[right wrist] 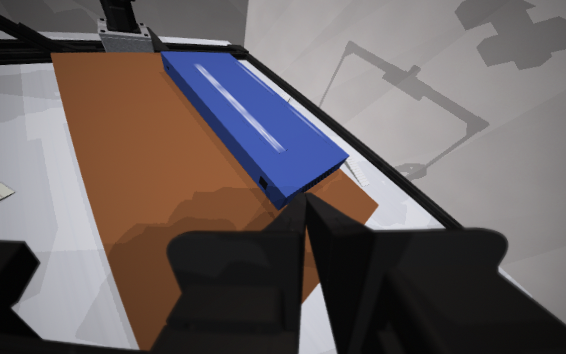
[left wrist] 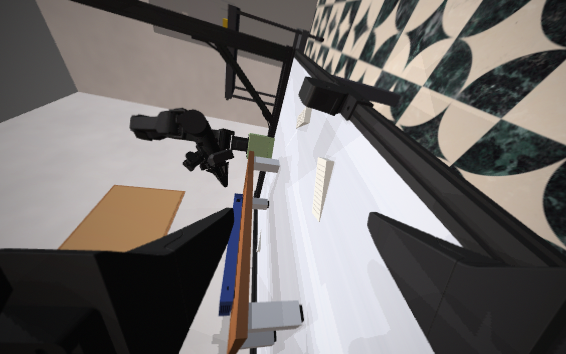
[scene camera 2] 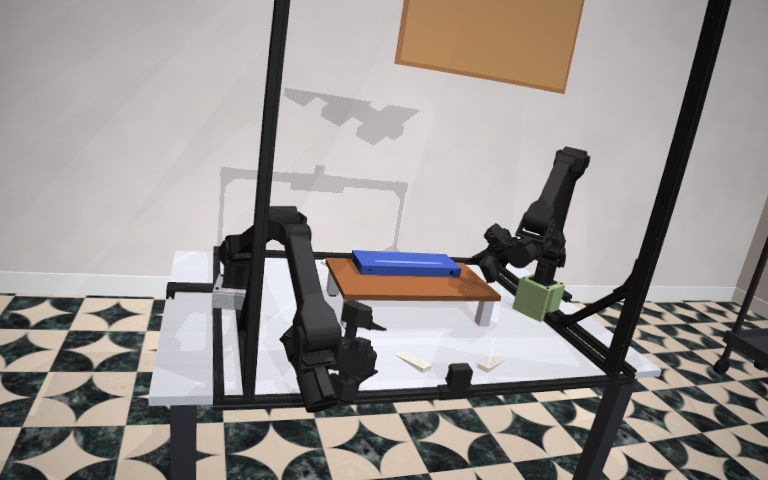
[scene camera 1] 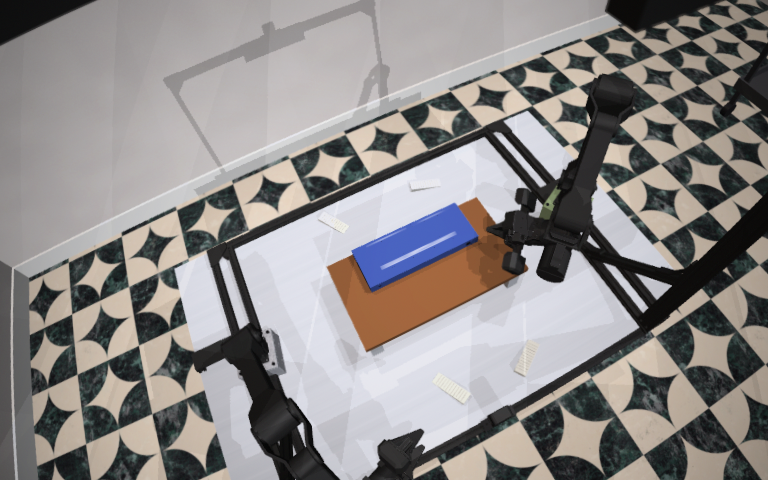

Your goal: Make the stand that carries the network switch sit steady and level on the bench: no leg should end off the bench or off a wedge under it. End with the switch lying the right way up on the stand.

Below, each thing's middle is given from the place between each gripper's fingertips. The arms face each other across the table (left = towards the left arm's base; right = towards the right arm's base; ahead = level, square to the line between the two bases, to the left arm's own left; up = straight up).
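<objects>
I find the brown stand (scene camera 1: 380, 316) 340 mm ahead of my left hand, 180 mm to the right of it and 30 mm below it. The blue network switch (scene camera 1: 414, 246) is 400 mm ahead of my left hand, 180 mm to the right of it and 30 mm above it.
The blue network switch is also 60 mm ahead of my right hand, 160 mm to the left of it and 40 mm below it. As for the brown stand, it is 160 mm to the left of my right hand and 110 mm below it.
</objects>
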